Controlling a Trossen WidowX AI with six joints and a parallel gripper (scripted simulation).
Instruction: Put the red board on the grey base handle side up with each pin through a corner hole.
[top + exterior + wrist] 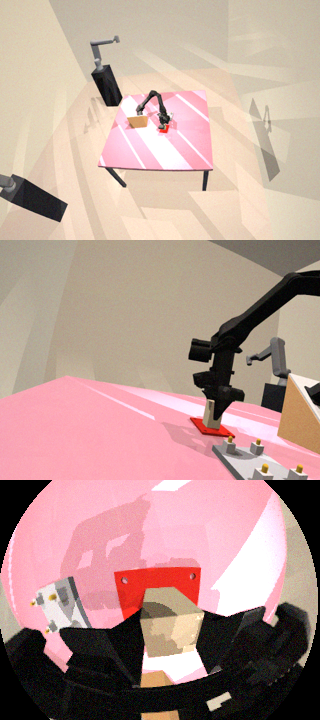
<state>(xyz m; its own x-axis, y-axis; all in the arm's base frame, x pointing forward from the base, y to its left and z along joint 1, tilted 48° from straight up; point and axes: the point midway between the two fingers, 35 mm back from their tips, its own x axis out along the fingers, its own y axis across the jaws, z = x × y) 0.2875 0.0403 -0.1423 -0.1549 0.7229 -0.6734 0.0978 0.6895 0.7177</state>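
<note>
Right now the grey base is 2 cm ahead of my gripper tip, 21 cm to the left of it and 2 cm below it. Round my gripper tip: red board 1 cm below.
</note>
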